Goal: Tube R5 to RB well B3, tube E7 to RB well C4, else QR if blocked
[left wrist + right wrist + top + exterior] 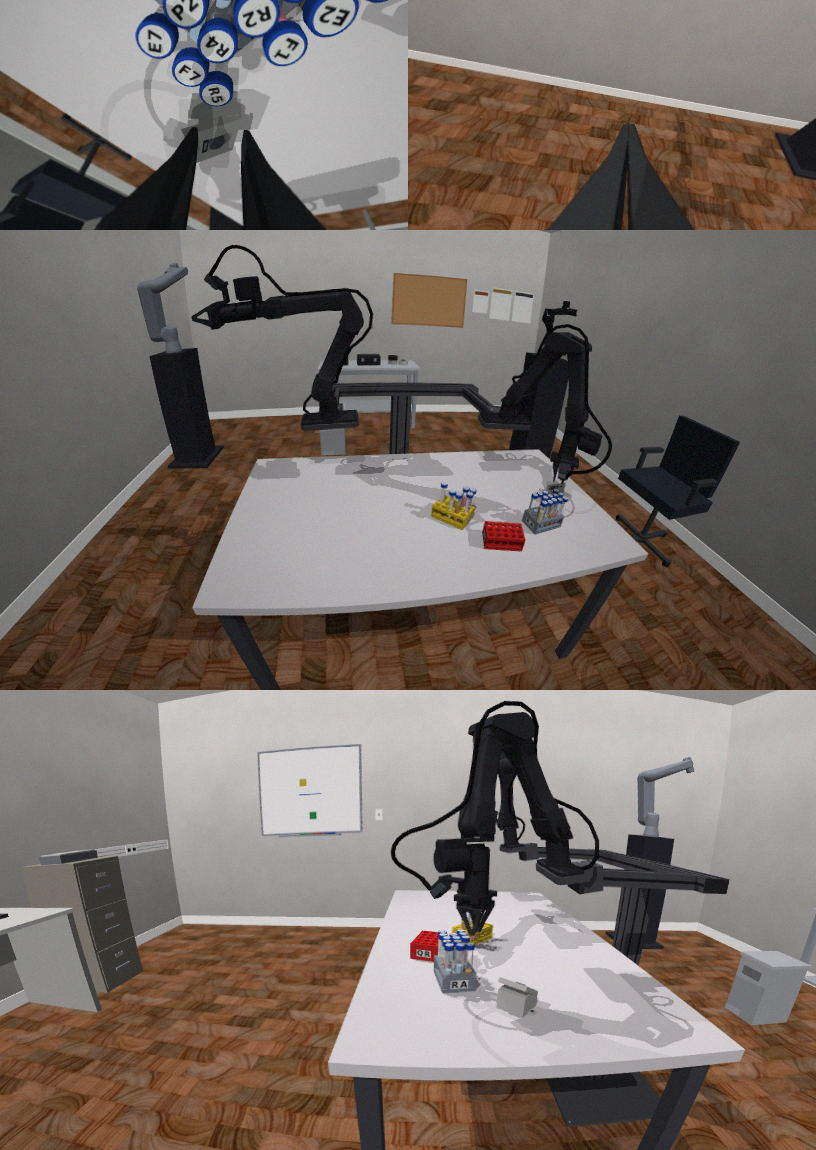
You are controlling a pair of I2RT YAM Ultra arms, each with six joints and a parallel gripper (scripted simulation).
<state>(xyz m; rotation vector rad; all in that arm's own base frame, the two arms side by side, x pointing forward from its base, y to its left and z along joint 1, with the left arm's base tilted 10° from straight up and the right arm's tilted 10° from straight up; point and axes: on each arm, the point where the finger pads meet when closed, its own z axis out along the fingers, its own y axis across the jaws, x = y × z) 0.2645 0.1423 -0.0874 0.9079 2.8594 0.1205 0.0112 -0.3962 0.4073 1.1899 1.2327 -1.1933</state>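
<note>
My left gripper is now 14 cm above the grey rack RA, 5 cm to the left of it and 4 cm short of it. The rest, counted from my left hand: red rack QR: 24 cm to the right, 14 cm below, 11 cm ahead; then grey button box: 11 cm below, 11 cm behind, 8 cm to the left; then yellow rack RB: 38 cm to the right, 14 cm below, 4 cm behind.
</note>
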